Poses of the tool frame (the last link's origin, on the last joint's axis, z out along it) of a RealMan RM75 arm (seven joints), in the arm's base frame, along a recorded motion.
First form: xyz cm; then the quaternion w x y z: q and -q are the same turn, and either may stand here.
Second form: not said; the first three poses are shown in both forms.
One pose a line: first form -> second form
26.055 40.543 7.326 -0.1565 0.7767 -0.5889 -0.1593 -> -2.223 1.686 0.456 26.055 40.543 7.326
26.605 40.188 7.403 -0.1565 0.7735 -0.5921 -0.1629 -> -2.214 1.695 0.466 26.605 40.188 7.403
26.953 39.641 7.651 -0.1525 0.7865 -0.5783 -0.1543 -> -2.256 1.659 0.443 26.953 39.641 7.651
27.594 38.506 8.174 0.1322 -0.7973 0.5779 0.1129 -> -2.314 1.677 0.328 27.594 38.506 8.174
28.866 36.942 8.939 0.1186 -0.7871 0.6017 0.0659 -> -2.302 1.760 0.193 28.866 36.942 8.939
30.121 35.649 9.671 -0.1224 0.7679 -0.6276 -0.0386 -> -2.241 1.831 0.113 30.121 35.649 9.671
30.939 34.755 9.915 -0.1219 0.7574 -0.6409 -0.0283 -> -2.211 1.871 0.083 30.939 34.755 9.915
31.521 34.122 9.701 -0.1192 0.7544 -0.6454 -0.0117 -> -2.205 1.887 0.034 31.521 34.122 9.701
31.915 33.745 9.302 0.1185 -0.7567 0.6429 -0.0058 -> -2.213 1.880 -0.017 31.915 33.745 9.302
